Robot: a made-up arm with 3 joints. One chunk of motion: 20 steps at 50 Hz.
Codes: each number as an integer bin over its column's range. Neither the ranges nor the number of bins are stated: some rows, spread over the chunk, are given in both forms.
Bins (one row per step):
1: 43 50 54
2: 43 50 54
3: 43 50 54
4: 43 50 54
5: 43 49 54
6: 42 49 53
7: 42 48 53
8: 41 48 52
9: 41 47 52
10: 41 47 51
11: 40 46 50
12: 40 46 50
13: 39 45 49
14: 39 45 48
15: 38 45 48
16: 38 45 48
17: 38 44 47
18: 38 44 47
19: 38 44 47
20: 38 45 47
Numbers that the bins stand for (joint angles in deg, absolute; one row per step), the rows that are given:
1: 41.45 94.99 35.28
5: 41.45 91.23 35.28
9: 33.04 83.72 30.90
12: 28.84 79.96 26.52
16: 20.44 76.21 22.13
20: 20.44 76.21 19.94
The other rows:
2: 41.45 94.99 35.28
3: 41.45 94.99 35.28
4: 41.45 94.99 35.28
6: 37.24 91.23 33.09
7: 37.24 87.48 33.09
8: 33.04 87.48 30.90
10: 33.04 83.72 28.71
11: 28.84 79.96 26.52
13: 24.64 76.21 24.32
14: 24.64 76.21 22.13
15: 20.44 76.21 22.13
17: 20.44 72.45 19.94
18: 20.44 72.45 19.94
19: 20.44 72.45 19.94

